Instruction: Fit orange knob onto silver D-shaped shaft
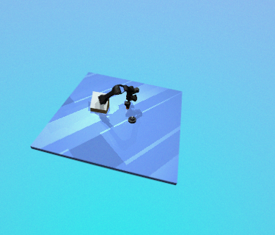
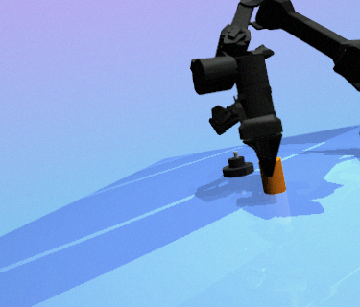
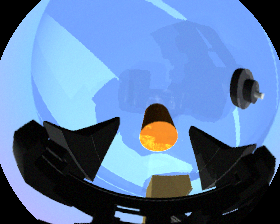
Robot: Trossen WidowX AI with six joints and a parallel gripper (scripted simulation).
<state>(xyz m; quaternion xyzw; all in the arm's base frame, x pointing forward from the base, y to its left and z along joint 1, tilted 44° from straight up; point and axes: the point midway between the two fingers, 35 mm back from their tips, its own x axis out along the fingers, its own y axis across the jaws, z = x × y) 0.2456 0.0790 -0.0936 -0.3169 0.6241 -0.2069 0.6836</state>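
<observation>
Now: the orange knob right at my gripper tip. From my gripper tip the other things lie so: silver shaft: 170 mm to the right, 100 mm ahead, 10 mm below.
</observation>
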